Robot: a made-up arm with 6 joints.
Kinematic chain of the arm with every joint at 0, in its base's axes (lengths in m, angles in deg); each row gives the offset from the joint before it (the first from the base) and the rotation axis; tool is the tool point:
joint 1: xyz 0 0 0.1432 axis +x
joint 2: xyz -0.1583 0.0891 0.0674 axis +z
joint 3: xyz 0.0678 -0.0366 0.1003 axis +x
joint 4: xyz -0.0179 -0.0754 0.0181 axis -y
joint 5: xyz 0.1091 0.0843 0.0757 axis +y
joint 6: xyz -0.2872 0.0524 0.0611 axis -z
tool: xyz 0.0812 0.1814 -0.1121
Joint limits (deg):
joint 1: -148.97..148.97
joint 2: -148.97..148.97
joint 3: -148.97..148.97
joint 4: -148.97..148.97
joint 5: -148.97..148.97
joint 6: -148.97..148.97
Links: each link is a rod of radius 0.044 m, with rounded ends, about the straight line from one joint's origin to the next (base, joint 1, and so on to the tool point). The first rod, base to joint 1, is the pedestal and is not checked.
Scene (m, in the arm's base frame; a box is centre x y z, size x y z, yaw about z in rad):
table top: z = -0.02
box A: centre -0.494 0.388 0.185 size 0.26 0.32 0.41 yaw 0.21
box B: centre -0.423 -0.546 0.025 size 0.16 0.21 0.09 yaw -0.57
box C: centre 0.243 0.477 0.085 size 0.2 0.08 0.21 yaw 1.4
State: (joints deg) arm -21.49 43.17 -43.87 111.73 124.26 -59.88
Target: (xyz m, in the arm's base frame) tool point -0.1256 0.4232 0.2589
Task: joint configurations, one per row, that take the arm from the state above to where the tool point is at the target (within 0.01 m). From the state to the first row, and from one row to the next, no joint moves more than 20 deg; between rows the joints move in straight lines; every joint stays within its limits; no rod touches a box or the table.
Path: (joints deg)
1: -2.94 39.57 -46.94 104.09 127.70 -55.18
2: 15.61 35.97 -50.02 96.44 131.15 -50.47
3: 34.16 32.37 -53.09 88.80 134.59 -45.77
4: 52.71 28.77 -56.17 81.15 138.04 -41.07
5: 43.36 9.47 -43.98 72.41 140.77 -38.18
6: 34.00 -9.83 -31.80 63.66 143.50 -35.30
7: 24.64 -29.14 -19.62 54.91 146.24 -32.42
8: 15.28 -48.44 -7.43 46.17 148.97 -29.54
9: 12.99 -41.74 -22.41 52.08 146.53 -20.49
10: 10.69 -35.05 -37.38 57.99 144.09 -11.44
11: 8.39 -28.35 -52.35 63.91 141.66 -2.38
12: 6.09 -21.65 -67.33 69.82 139.22 6.67

